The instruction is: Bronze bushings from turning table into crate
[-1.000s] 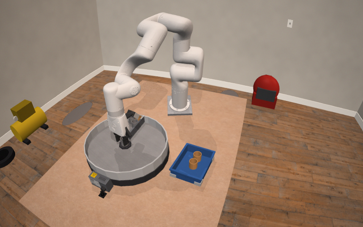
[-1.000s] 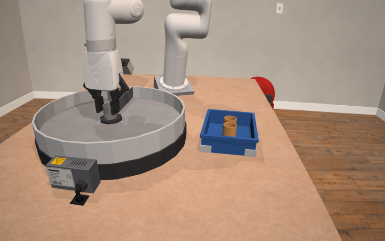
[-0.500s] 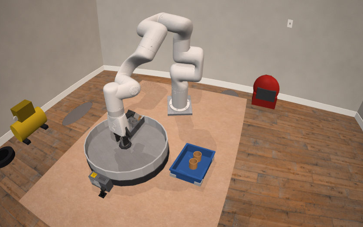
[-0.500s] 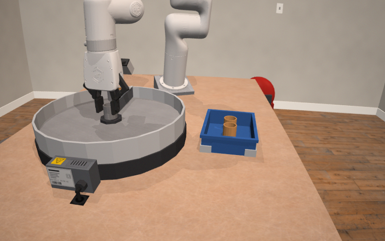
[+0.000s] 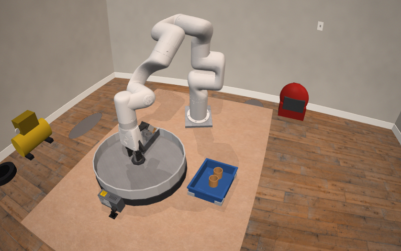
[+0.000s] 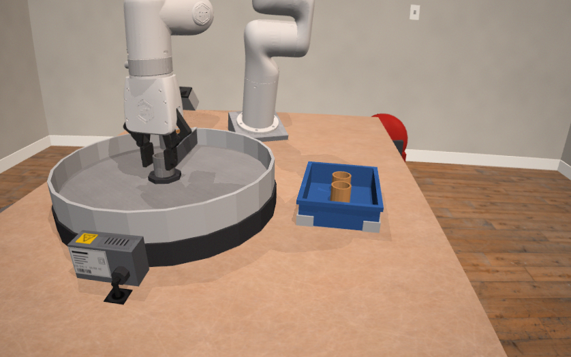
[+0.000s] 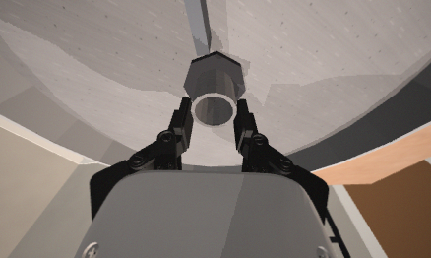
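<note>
Right now my hand is 1 cm past the turning table and 5 cm above it. The rest, counted from my hand: blue crate: 1 cm behind, 34 cm to the left, 8 cm below.
</note>
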